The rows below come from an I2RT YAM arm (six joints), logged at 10 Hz.
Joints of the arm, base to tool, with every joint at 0 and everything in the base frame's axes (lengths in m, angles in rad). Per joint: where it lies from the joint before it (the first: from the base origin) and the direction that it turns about. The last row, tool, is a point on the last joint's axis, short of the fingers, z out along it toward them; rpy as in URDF.
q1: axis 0 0 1 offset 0 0 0.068
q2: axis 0 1 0 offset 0.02 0.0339 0.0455
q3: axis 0 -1 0 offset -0.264 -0.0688 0
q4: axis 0 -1 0 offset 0.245 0.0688 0.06
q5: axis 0 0 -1 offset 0.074 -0.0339 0.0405
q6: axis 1 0 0 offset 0.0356 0 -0.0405
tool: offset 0 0 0 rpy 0 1.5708 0
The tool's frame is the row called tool.
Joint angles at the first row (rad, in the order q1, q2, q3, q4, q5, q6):
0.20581, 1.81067, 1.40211, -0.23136, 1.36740, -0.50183
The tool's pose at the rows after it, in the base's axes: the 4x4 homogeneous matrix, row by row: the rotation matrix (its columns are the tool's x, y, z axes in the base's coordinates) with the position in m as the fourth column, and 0 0 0 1 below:
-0.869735, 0.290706, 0.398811, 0.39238; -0.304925, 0.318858, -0.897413, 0.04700; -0.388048, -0.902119, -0.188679, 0.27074; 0, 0, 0, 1
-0.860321, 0.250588, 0.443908, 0.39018; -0.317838, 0.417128, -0.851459, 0.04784; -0.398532, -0.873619, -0.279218, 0.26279; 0, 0, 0, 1
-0.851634, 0.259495, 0.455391, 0.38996; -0.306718, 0.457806, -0.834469, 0.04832; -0.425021, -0.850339, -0.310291, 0.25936; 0, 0, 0, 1
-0.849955, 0.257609, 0.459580, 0.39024; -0.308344, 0.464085, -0.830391, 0.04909; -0.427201, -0.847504, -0.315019, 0.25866; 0, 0, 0, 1
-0.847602, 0.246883, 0.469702, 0.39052; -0.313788, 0.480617, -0.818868, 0.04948; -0.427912, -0.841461, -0.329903, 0.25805; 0, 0, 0, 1
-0.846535, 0.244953, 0.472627, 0.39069; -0.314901, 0.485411, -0.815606, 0.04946; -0.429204, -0.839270, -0.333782, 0.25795; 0, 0, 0, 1
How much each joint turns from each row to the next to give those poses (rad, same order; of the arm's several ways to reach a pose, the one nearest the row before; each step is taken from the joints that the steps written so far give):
-0.00001, 0.00117, 0.00000, -0.09801, -0.08050, 0.05606
0.00000, 0.00149, -0.00002, -0.07935, -0.10796, 0.08354
0.00001, 0.00346, 0.00005, -0.02180, -0.03584, 0.05306
0.00153, 0.00151, -0.00001, 0.00037, -0.00649, 0.00306
0.00000, 0.00001, -0.00002, -0.00149, -0.02136, -0.00002
-0.00039, -0.00002, -0.00002, 0.00077, -0.00611, 0.00000

